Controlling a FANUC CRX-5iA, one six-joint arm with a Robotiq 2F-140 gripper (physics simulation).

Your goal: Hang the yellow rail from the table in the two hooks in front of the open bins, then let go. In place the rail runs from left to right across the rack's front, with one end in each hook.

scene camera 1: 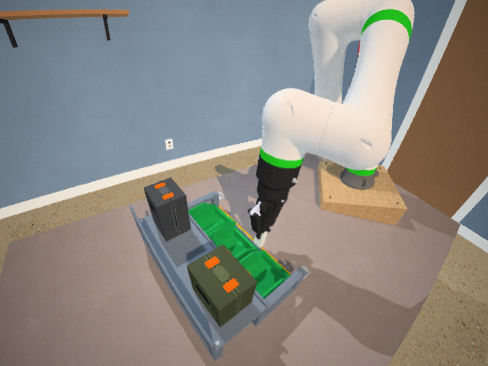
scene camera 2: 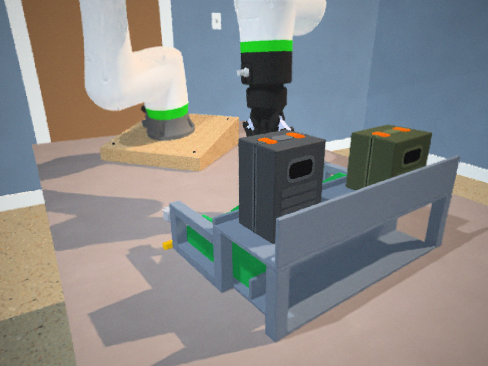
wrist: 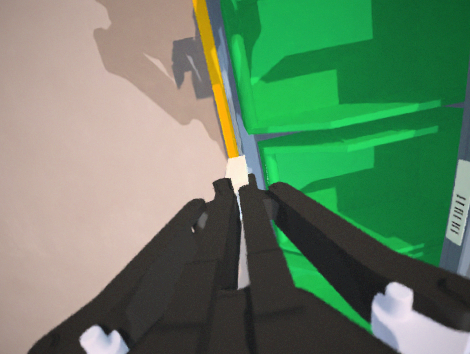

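Where they show: gripper, fingertip midpoint: [scene camera 1: 258, 243] [wrist: 239, 170]; arm's base, link origin: [scene camera 1: 356, 179] [scene camera 2: 171, 131].
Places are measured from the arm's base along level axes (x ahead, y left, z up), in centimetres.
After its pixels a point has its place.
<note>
The yellow rail [scene camera 1: 276, 260] @[y 4.3, x 53.5, z -5.4 cm] [scene camera 2: 167, 245] @[y -25.5, x 55.8, z -5.7 cm] [wrist: 225, 115] @[y 2.1, x 54.0, z -5.5 cm] lies low along the front of the grey rack [scene camera 1: 177, 282] @[y -1.1, x 80.0, z 3.7 cm] [scene camera 2: 367, 212] @[y -8.0, x 81.9, z 6.3 cm], beside the open green bins [scene camera 1: 207, 215] [wrist: 300, 95]. In scene camera 2 its near end shows below a pale hook [scene camera 2: 166, 213] @[y -25.1, x 55.3, z 0.0 cm] at the rack's front corner. Scene camera 1 shows pale hook parts at the far front corner [scene camera 1: 220, 196] @[y -23.8, x 54.4, z -0.8 cm] and the near front corner [scene camera 1: 305, 271] @[y 13.1, x 54.1, z 2.1 cm]. My gripper [scene camera 1: 260, 240] @[y -3.0, x 54.4, z -4.3 cm] [wrist: 239, 170] @[y -3.0, x 54.4, z -4.3 cm] is shut, pointing down, with its white fingertips at the rail's line near the middle bin. The fingers hide part of the rail; contact is unclear.
A dark grey case [scene camera 1: 167, 210] @[y -12.3, x 75.6, z 13.7 cm] [scene camera 2: 280, 185] @[y -19.6, x 78.2, z 11.4 cm] and an olive case [scene camera 1: 222, 285] @[y 8.4, x 74.7, z 13.2 cm] [scene camera 2: 390, 157] @[y 1.8, x 77.4, z 10.8 cm] stand on the rack behind the bins. The rack's end walls rise at both sides of the bins. The robot's wooden base [scene camera 1: 360, 200] @[y 7.8, x 12.1, z -0.2 cm] [scene camera 2: 165, 157] @[y -8.4, x 14.6, z -3.5 cm] stands beyond the rack's front.
</note>
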